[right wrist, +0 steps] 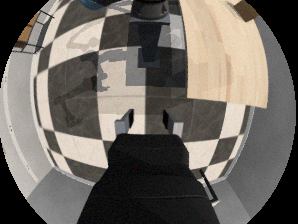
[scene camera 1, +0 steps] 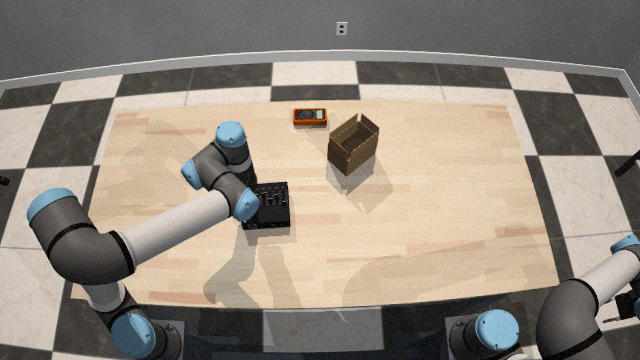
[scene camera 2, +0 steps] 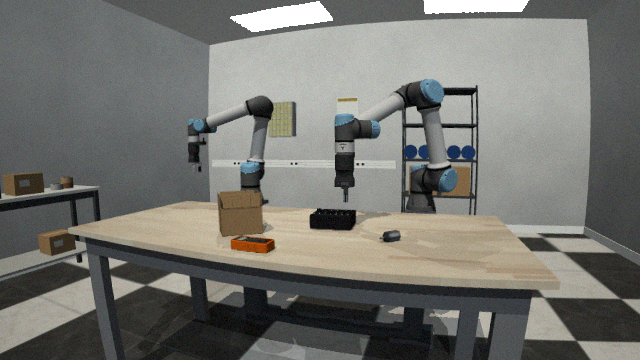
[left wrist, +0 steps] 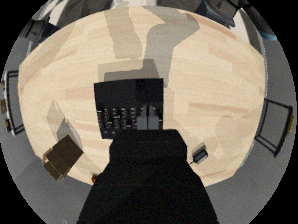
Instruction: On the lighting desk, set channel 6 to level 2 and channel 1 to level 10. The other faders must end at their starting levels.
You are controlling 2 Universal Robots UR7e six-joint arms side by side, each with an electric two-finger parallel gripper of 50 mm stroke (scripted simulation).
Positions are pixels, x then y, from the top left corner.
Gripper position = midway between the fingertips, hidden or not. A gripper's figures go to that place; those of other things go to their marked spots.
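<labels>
My left gripper [left wrist: 148, 111] is 17 cm from the lens, and I see a cardboard box [left wrist: 64, 154] that is 41 cm from the lens.
</labels>
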